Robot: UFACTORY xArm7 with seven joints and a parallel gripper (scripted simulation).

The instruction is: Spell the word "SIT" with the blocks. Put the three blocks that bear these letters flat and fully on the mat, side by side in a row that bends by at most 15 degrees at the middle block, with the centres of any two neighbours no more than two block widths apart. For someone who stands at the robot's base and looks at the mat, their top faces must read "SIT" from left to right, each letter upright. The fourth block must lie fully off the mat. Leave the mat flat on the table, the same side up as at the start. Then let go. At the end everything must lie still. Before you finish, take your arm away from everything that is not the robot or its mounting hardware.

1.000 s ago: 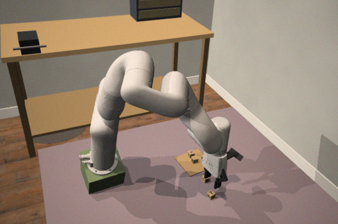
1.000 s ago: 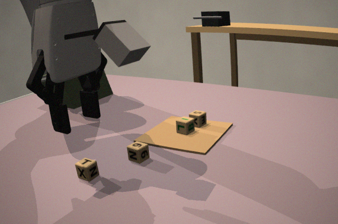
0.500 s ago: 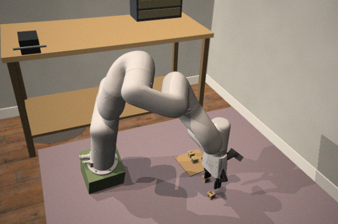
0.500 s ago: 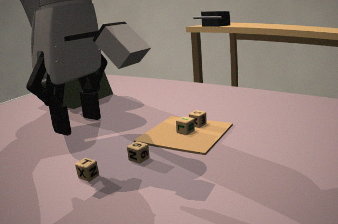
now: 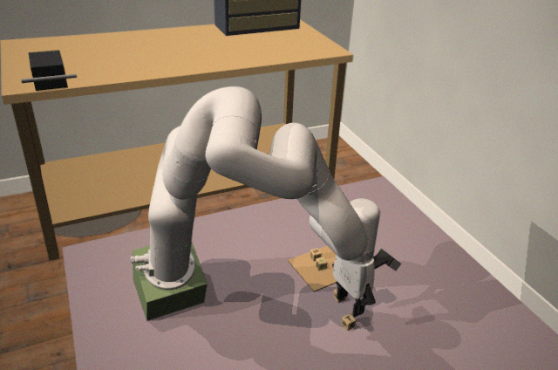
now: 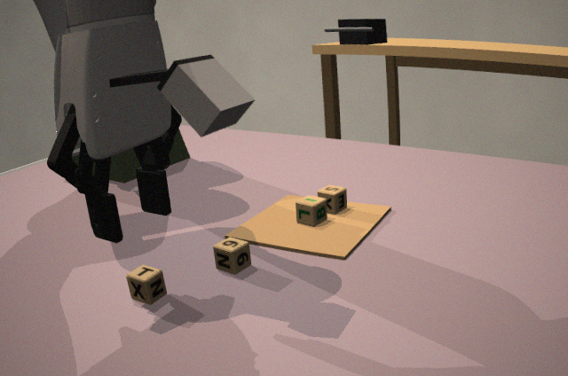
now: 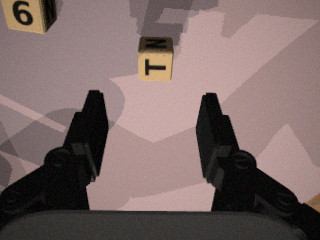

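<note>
Now: hand 70 mm above the wooden block. The rest, counted from my hand: tan mat (220 mm to the left, 80 mm below).
</note>
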